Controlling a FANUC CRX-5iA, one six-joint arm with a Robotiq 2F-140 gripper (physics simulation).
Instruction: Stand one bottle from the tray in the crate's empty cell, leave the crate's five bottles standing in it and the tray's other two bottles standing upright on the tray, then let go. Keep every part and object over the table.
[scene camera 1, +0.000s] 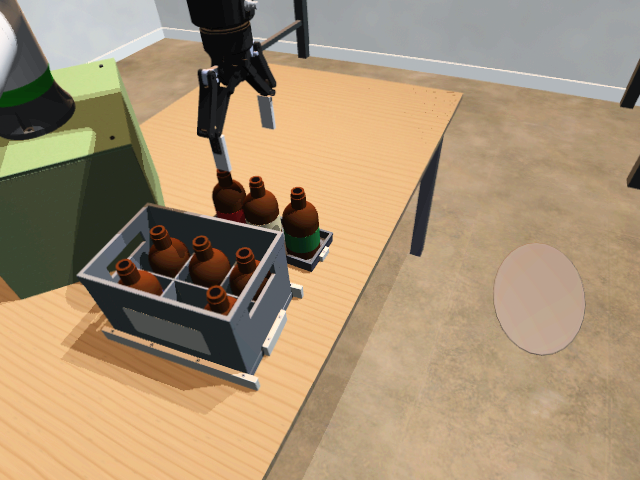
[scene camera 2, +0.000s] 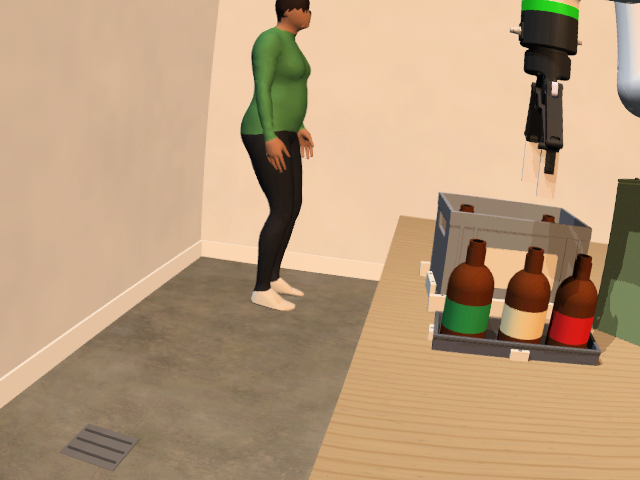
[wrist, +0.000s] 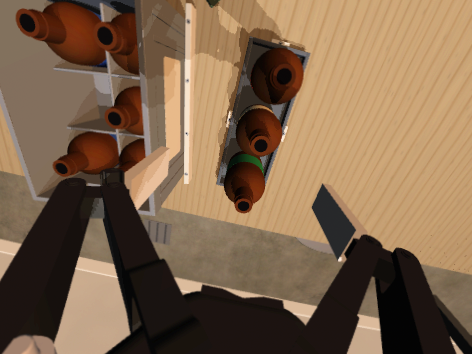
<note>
I see my gripper (scene camera 1: 248, 147), a red-label bottle (scene camera 2: 576, 298), a cream-label bottle (scene camera 2: 528, 293), a green-label bottle (scene camera 2: 470, 289), a cream-label bottle (scene camera 1: 246, 264), a green-label bottle (scene camera 1: 167, 256) and a crate rail (scene camera 1: 249, 381).
The red-label bottle shows as well in scene camera 1 (scene camera 1: 228, 195) and in the wrist view (wrist: 277, 75). My gripper also shows in scene camera 2 (scene camera 2: 536, 189) and in the wrist view (wrist: 243, 179).
</note>
